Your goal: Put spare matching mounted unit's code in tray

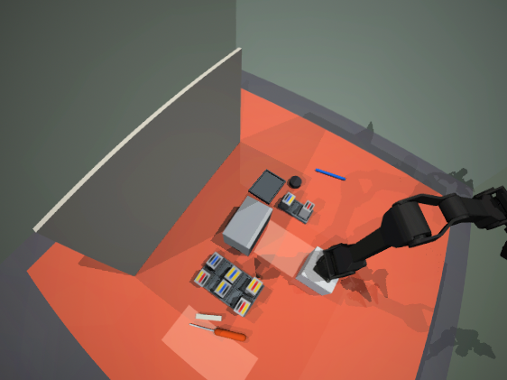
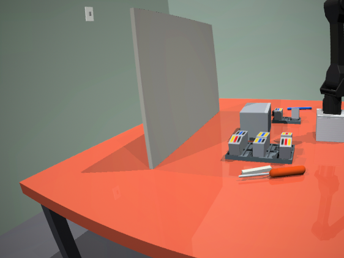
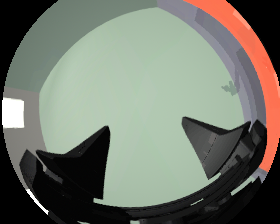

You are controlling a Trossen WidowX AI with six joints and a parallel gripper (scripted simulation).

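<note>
The grey spare is 65 cm ahead of my gripper tip, 9 cm to the left of it and 40 cm below it. From my gripper tip the other things lie so: blue pen: 60 cm ahead, 16 cm to the right, 44 cm below; black disc: 69 cm ahead, 1 cm to the right, 44 cm below; dark holder: 61 cm ahead, 8 cm to the left, 44 cm below.
</note>
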